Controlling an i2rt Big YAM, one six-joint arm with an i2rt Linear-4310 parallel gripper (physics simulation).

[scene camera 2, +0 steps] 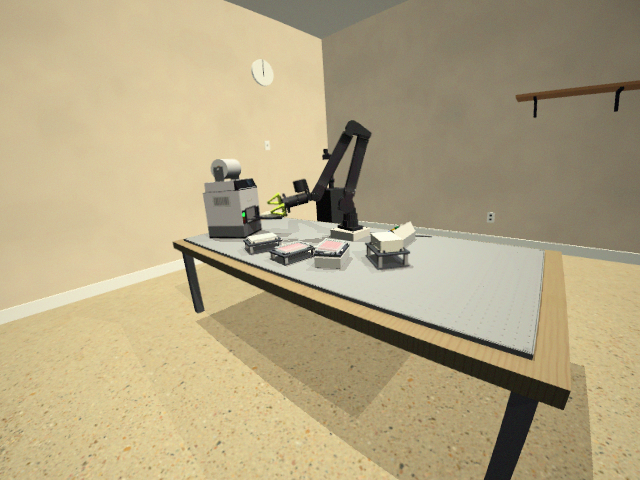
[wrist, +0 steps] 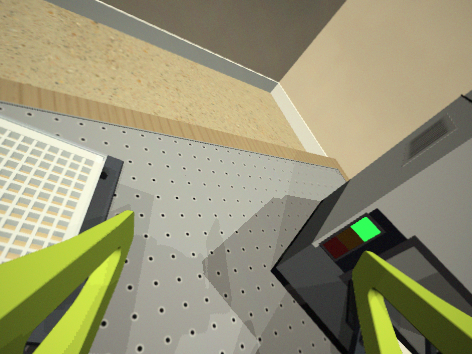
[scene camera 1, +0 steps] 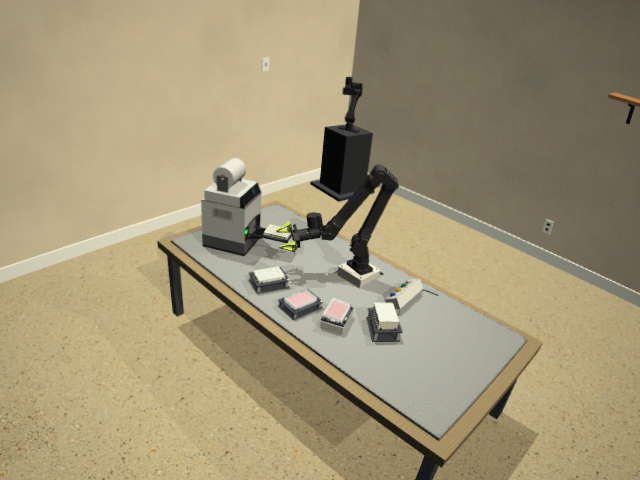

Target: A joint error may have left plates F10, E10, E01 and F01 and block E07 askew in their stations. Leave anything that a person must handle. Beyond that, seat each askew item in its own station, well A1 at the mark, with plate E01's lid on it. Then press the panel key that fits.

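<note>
My gripper (scene camera 1: 281, 238) (scene camera 2: 269, 206) (wrist: 248, 242) is open and empty, with yellow-green fingers, beside the grey instrument. A white gridded plate with tan wells (scene camera 1: 277, 231) (wrist: 45, 185) sits in a dark station left of the fingers in the wrist view. A white plate (scene camera 1: 269, 274) (scene camera 2: 262, 238) and a pink plate (scene camera 1: 300, 299) (scene camera 2: 293, 248) sit in low dark stations. Another pink plate (scene camera 1: 338, 310) (scene camera 2: 331, 246) sits on a pale base. A tall off-white block (scene camera 1: 386, 316) (scene camera 2: 386, 241) stands on a dark raised station. Labels and A1 marks are too small to read.
The instrument (scene camera 1: 227, 222) (scene camera 2: 227, 209) (wrist: 430, 200) has a lit green lamp (scene camera 1: 246, 231) (scene camera 2: 243, 214) (wrist: 366, 229) and an arm-like tray reaching toward the plate. A sloped key panel (scene camera 1: 408, 295) (scene camera 2: 405, 233) with coloured keys stands right of the arm's base (scene camera 1: 358, 273) (scene camera 2: 349, 233).
</note>
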